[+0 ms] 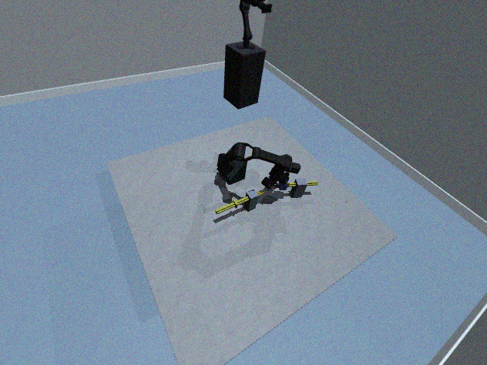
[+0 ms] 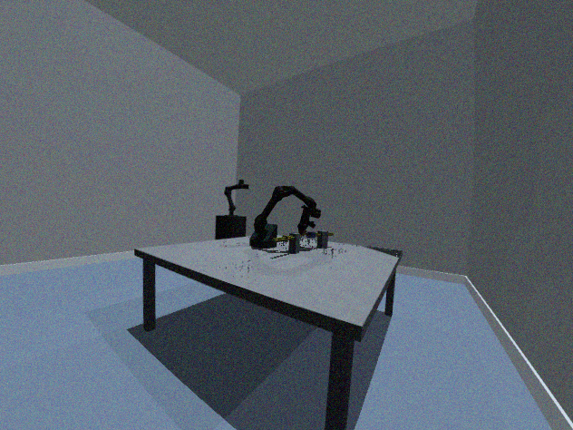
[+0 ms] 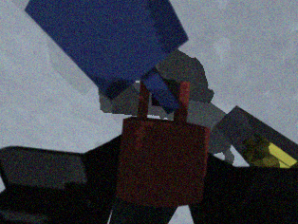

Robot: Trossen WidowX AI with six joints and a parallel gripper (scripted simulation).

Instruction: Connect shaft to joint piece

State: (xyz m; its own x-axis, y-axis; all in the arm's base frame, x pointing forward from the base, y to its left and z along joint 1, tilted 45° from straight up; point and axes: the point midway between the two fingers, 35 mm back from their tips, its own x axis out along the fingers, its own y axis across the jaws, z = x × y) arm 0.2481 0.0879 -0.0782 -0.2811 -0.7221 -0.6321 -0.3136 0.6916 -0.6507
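Right now the red square joint piece is 30 mm above my gripper tip, 20 mm ahead of it and 10 mm to the left of it.
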